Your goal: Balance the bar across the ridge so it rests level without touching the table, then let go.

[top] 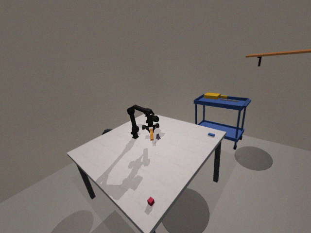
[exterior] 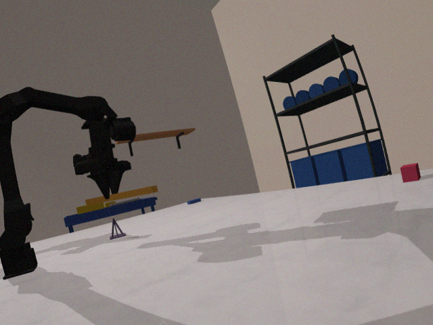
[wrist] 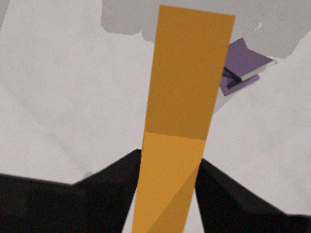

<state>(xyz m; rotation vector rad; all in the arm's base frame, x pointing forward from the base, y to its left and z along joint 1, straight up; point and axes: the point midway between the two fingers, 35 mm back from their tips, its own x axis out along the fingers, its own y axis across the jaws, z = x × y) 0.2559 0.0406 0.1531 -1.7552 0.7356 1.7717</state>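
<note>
Now: gripper tip 2 cm to the left of the orange bar and 2 cm short of it. Round my gripper tip: blue block 48 cm ahead, 46 cm to the left, 11 cm below; then red cube 54 cm to the right, 48 cm ahead, 10 cm below.
</note>
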